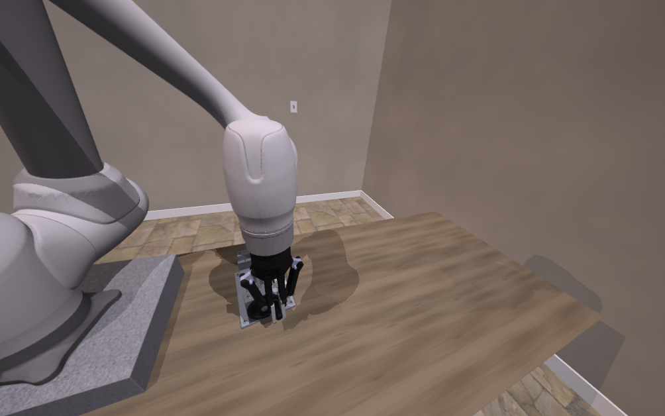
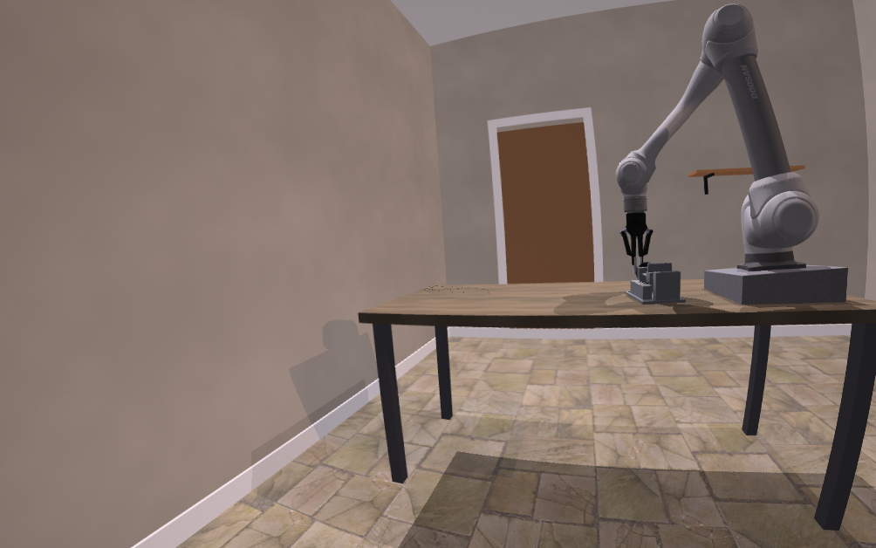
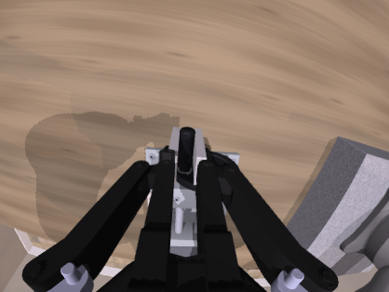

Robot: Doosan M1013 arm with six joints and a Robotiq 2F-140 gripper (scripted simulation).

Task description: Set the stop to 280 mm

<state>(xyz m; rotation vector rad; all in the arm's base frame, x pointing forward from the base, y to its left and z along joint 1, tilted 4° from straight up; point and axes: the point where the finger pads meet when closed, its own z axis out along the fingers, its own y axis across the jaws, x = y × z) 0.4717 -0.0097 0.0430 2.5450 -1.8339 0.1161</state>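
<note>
Right now my hand is 1 cm past the handwheel, 2 cm to the right of it and 2 cm above it.
</note>
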